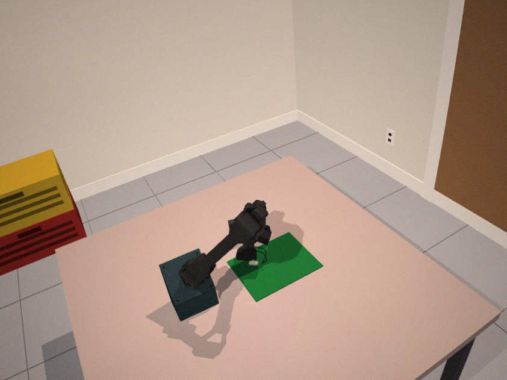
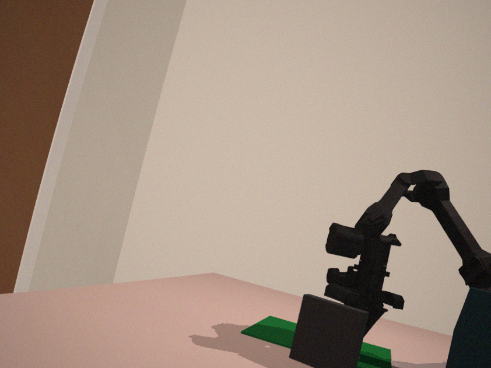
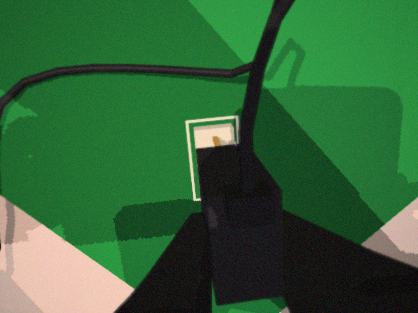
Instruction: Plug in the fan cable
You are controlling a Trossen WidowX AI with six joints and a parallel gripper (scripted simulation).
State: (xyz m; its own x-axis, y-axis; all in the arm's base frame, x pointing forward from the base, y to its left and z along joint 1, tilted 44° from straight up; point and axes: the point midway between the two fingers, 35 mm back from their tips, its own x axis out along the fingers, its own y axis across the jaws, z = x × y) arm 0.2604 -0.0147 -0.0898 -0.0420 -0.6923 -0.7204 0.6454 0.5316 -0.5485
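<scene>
Now: the black plug 1 cm ahead of my gripper tip and 1 cm above it. From my gripper tip the other things lie so: green board 7 cm ahead, 6 cm below, 5 cm to the right; square fan 13 cm to the left, 4 cm ahead, 2 cm above; four-pin header 4 cm below, 1 cm ahead.
</scene>
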